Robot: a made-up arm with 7 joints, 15 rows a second.
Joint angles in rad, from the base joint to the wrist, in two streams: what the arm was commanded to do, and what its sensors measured. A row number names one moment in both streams.
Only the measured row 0 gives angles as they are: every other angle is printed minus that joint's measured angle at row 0.
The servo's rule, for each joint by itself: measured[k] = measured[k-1] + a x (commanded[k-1-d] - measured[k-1]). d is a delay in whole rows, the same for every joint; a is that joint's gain. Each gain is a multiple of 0.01, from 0.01 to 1. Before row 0 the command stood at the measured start. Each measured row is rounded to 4 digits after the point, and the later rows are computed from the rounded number. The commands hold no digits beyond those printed.
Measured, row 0:
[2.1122 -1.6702 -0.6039 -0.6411 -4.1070 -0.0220 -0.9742]
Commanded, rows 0 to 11:
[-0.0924 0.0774 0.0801 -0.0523 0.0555 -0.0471 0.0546]
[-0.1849 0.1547 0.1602 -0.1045 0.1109 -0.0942 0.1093]
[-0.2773 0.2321 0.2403 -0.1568 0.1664 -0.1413 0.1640]
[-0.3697 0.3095 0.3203 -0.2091 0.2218 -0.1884 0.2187]
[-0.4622 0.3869 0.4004 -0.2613 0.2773 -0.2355 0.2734]
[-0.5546 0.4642 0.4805 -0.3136 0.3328 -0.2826 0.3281]
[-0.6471 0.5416 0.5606 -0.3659 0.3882 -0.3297 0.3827]
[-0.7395 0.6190 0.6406 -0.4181 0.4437 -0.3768 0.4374]
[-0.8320 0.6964 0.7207 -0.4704 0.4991 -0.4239 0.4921]
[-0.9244 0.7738 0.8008 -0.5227 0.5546 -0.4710 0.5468]
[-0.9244 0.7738 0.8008 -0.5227 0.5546 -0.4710 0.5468]
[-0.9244 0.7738 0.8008 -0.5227 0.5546 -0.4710 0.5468]
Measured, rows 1 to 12:
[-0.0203 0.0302 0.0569 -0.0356 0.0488 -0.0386 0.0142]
[-0.0565 0.0788 0.1302 -0.0825 0.1034 -0.0842 0.0389]
[-0.1051 0.1386 0.2084 -0.1330 0.1588 -0.1310 0.0714]
[-0.1633 0.2053 0.2878 -0.1847 0.2142 -0.1781 0.1097]
[-0.2291 0.2761 0.3677 -0.2368 0.2697 -0.2252 0.1523]
[-0.3007 0.3495 0.4478 -0.2890 0.3252 -0.2723 0.1980]
[-0.3769 0.4244 0.5279 -0.3413 0.3806 -0.3194 0.2460]
[-0.4567 0.5003 0.6079 -0.3935 0.4361 -0.3665 0.2958]
[-0.5393 0.5768 0.6880 -0.4458 0.4915 -0.4136 0.3468]
[-0.6240 0.6536 0.7681 -0.4981 0.5470 -0.4607 0.3988]
[-0.6901 0.7005 0.7913 -0.5148 0.5537 -0.4691 0.4373]
[-0.7416 0.7291 0.7980 -0.5202 0.5545 -0.4707 0.4658]
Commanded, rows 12 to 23:
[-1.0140 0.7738 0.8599 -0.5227 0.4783 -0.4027 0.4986]
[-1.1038 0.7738 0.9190 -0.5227 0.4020 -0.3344 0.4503]
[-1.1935 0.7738 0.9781 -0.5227 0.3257 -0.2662 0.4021]
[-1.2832 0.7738 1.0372 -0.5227 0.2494 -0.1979 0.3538]
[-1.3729 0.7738 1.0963 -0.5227 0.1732 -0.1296 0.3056]
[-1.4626 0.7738 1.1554 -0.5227 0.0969 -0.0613 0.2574]
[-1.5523 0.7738 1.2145 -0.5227 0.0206 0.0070 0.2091]
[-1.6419 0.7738 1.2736 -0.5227 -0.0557 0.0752 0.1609]
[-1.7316 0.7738 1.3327 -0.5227 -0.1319 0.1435 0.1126]
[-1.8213 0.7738 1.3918 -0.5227 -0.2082 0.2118 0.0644]
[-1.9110 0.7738 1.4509 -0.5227 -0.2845 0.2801 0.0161]
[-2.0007 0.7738 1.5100 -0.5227 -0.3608 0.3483 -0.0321]
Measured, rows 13 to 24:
[-0.8015 0.7465 0.8419 -0.5219 0.4874 -0.4149 0.4743]
[-0.8680 0.7571 0.8966 -0.5224 0.4122 -0.3489 0.4681]
[-0.9396 0.7636 0.9545 -0.5226 0.3361 -0.2811 0.4509]
[-1.0152 0.7676 1.0132 -0.5227 0.2598 -0.2129 0.4257]
[-1.0939 0.7700 1.0722 -0.5227 0.1836 -0.1446 0.3945]
[-1.1750 0.7715 1.1313 -0.5227 0.1073 -0.0763 0.3589]
[-1.2580 0.7724 1.1904 -0.5227 0.0310 -0.0080 0.3200]
[-1.3425 0.7729 1.2495 -0.5227 -0.0453 0.0602 0.2786]
[-1.4281 0.7733 1.3086 -0.5227 -0.1215 0.1285 0.2354]
[-1.5146 0.7735 1.3677 -0.5227 -0.1978 0.1968 0.1909]
[-1.6018 0.7736 1.4268 -0.5227 -0.2741 0.2651 0.1455]
[-1.6896 0.7737 1.4859 -0.5227 -0.3504 0.3333 0.0993]

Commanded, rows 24 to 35:
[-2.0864 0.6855 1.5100 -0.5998 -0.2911 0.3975 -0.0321]
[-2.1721 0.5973 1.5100 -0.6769 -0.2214 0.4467 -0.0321]
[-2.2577 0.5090 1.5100 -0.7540 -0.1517 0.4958 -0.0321]
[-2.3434 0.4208 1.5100 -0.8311 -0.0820 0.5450 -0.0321]
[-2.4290 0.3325 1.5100 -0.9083 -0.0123 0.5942 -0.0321]
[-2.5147 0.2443 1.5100 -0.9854 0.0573 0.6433 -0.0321]
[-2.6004 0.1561 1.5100 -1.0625 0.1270 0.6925 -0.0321]
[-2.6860 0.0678 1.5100 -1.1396 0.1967 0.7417 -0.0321]
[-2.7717 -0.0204 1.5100 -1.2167 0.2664 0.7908 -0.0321]
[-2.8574 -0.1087 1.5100 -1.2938 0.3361 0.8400 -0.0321]
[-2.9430 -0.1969 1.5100 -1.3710 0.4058 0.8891 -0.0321]
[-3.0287 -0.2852 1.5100 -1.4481 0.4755 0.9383 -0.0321]
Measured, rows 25 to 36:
[-1.7769 0.7393 1.5030 -0.5751 -0.2982 0.3859 0.0651]
[-1.8638 0.6839 1.5080 -0.6443 -0.2306 0.4358 0.0398]
[-1.9505 0.6157 1.5094 -0.7189 -0.1612 0.4850 0.0211]
[-2.0369 0.5397 1.5098 -0.7952 -0.0915 0.5342 0.0073]
[-2.1232 0.4589 1.5099 -0.8721 -0.0218 0.5834 -0.0029]
[-2.2093 0.3752 1.5100 -0.9491 0.0478 0.6325 -0.0105]
[-2.2953 0.2898 1.5100 -1.0262 0.1175 0.6817 -0.0161]
[-2.3813 0.2032 1.5100 -1.1033 0.1872 0.7309 -0.0203]
[-2.4672 0.1160 1.5100 -1.1804 0.2569 0.7800 -0.0234]
[-2.5530 0.0284 1.5100 -1.2575 0.3266 0.8292 -0.0257]
[-2.6388 -0.0595 1.5100 -1.3347 0.3963 0.8783 -0.0274]
[-2.7246 -0.1475 1.5100 -1.4118 0.4660 0.9275 -0.0286]

